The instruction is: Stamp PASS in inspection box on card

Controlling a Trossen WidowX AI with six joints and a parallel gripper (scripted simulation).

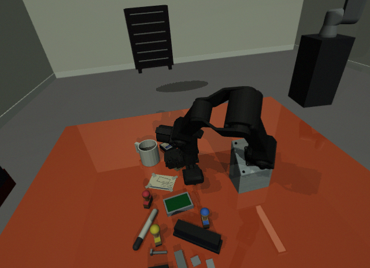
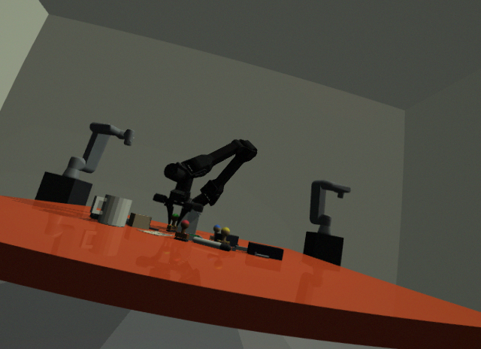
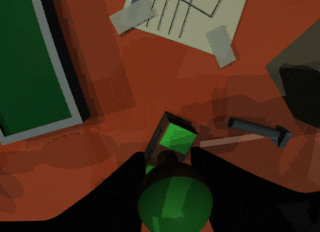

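The green-knobbed stamp is right at my gripper tip. The rest, counted from my gripper tip: white card (110 mm ahead, 30 mm below, 20 mm to the right); then tan box (110 mm to the right, 50 mm ahead, 10 mm below); then green ink pad (90 mm to the left, 50 mm ahead, 30 mm below).
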